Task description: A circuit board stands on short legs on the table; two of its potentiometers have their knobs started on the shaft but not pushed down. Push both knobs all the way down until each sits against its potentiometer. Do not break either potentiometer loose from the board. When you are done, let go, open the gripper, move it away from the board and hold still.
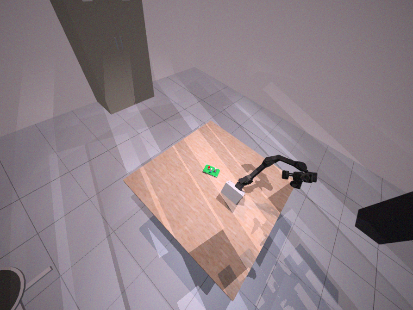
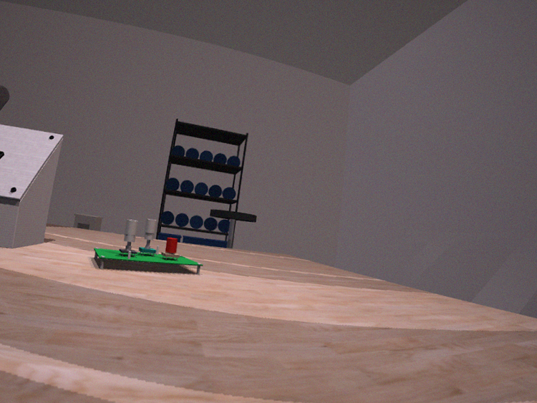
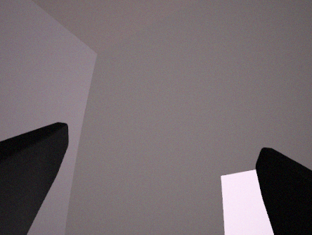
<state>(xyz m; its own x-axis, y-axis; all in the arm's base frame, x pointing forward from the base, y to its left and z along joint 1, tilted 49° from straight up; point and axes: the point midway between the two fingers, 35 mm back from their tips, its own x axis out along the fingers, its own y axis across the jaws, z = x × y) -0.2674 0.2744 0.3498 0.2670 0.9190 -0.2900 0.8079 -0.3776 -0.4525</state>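
Right now my gripper tip is 54 cm above the knob, 53 cm short of it and 2 cm to the right of it.
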